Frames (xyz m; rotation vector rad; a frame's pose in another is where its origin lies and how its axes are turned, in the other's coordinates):
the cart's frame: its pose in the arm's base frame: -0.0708 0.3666 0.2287 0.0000 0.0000 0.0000
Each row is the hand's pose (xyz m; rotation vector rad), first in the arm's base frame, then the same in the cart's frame.
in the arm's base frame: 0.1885 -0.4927 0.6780 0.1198 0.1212 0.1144
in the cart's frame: 0.2593 -0.8593 0.4493 0.1198 0.1212 0.1144
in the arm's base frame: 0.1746 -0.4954 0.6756 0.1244 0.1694 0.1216
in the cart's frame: 0.2454 -0.8620 0.4469 0.1244 0.1694 0.1216
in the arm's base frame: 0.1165 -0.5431 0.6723 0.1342 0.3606 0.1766
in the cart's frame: 0.1873 -0.9097 0.4436 0.1342 0.3606 0.1766
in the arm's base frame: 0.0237 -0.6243 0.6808 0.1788 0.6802 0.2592
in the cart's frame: 0.0945 -0.9909 0.4521 0.1788 0.6802 0.2592
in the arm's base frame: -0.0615 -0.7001 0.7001 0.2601 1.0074 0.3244
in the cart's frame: 0.0093 -1.0667 0.4714 0.2601 1.0074 0.3244
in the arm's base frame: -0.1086 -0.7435 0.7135 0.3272 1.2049 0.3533
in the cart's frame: -0.0378 -1.1101 0.4848 0.3272 1.2049 0.3533
